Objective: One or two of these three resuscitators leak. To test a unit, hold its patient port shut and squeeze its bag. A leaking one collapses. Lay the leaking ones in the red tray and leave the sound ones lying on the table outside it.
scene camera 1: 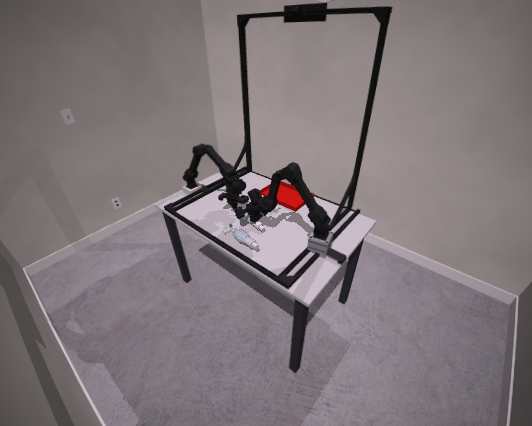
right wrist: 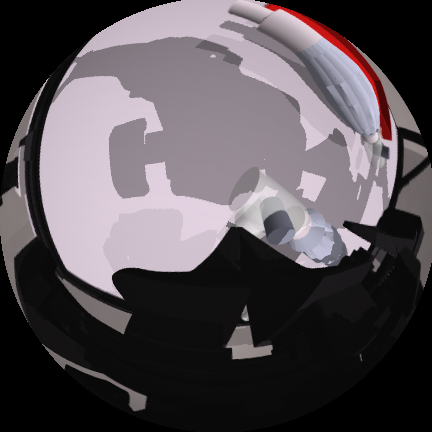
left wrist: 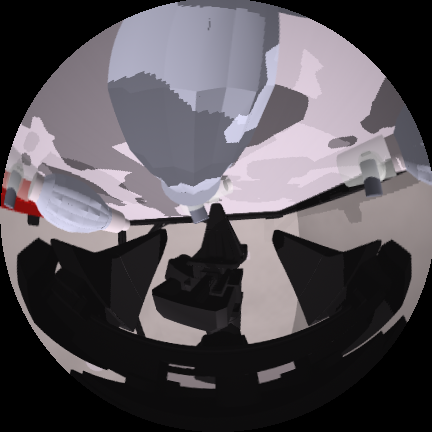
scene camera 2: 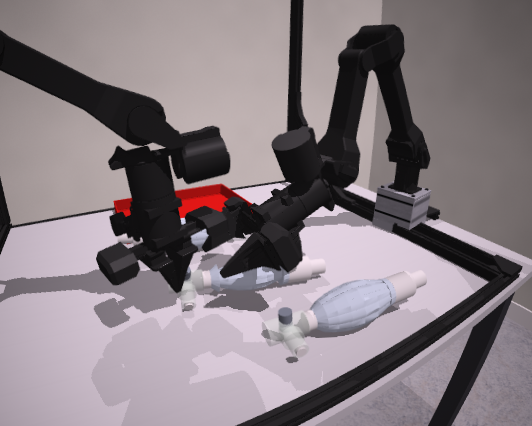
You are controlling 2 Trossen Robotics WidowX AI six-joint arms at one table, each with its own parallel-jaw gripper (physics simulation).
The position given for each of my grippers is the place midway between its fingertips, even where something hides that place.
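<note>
My left gripper is visible (scene camera 2: 211, 261) (left wrist: 220, 235). My right gripper (scene camera 2: 177, 291) (right wrist: 235, 231) (left wrist: 215, 202) is visible too, as is a red tray (scene camera 2: 213, 196).
</note>
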